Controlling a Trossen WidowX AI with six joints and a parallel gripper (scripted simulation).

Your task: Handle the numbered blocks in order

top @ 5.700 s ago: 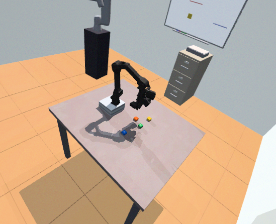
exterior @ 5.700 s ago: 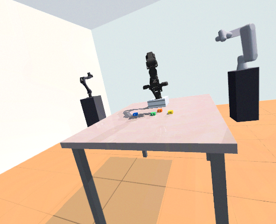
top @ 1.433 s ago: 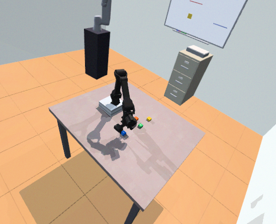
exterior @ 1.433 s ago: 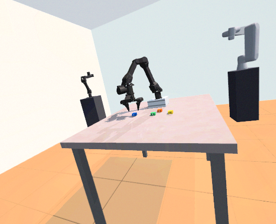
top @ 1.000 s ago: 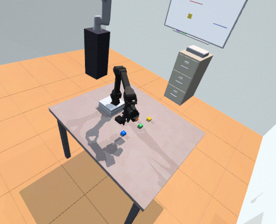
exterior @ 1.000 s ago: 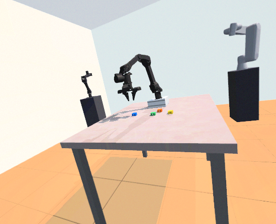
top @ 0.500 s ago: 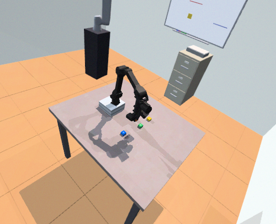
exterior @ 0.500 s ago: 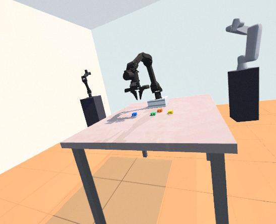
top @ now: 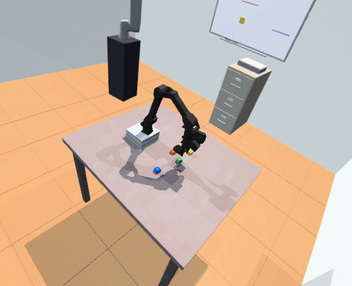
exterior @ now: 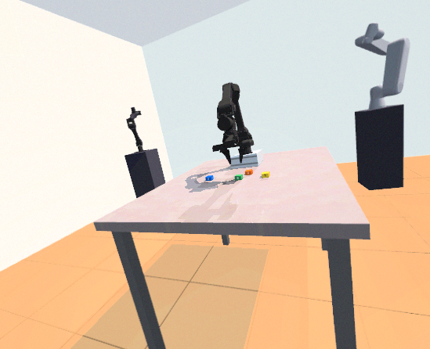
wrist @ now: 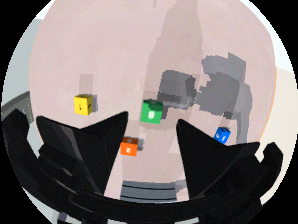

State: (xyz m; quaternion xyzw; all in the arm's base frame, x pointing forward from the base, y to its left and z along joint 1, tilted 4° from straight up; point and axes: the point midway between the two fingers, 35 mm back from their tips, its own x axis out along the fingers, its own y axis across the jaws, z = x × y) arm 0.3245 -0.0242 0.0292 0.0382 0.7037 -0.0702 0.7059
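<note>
Now: the green block 7 cm below my gripper tip and 2 cm behind it. Also, from my gripper tip: yellow block (13 cm to the left, 7 cm below, 1 cm behind); then blue block (17 cm to the right, 8 cm behind, 7 cm below); then orange block (10 cm behind, 7 cm below, 4 cm to the left).
</note>
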